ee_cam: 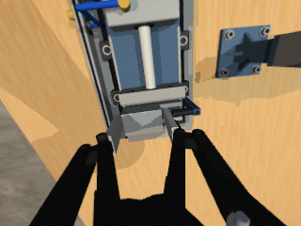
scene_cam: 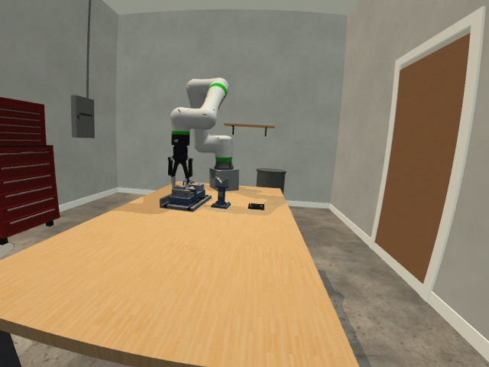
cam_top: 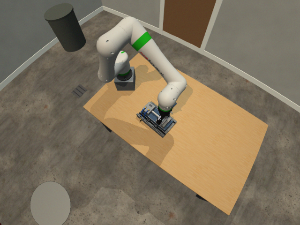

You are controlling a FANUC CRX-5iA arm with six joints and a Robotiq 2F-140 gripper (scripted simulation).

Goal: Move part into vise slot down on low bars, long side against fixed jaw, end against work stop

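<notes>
The part is 3 cm below my hand. The rest, counted from my hand: work stop 7 cm to the left, 3 cm below, 1 cm ahead; moving jaw 4 cm below, 3 cm to the left, 3 cm behind; fixed jaw 4 cm below, 3 cm ahead, 1 cm to the left.
</notes>
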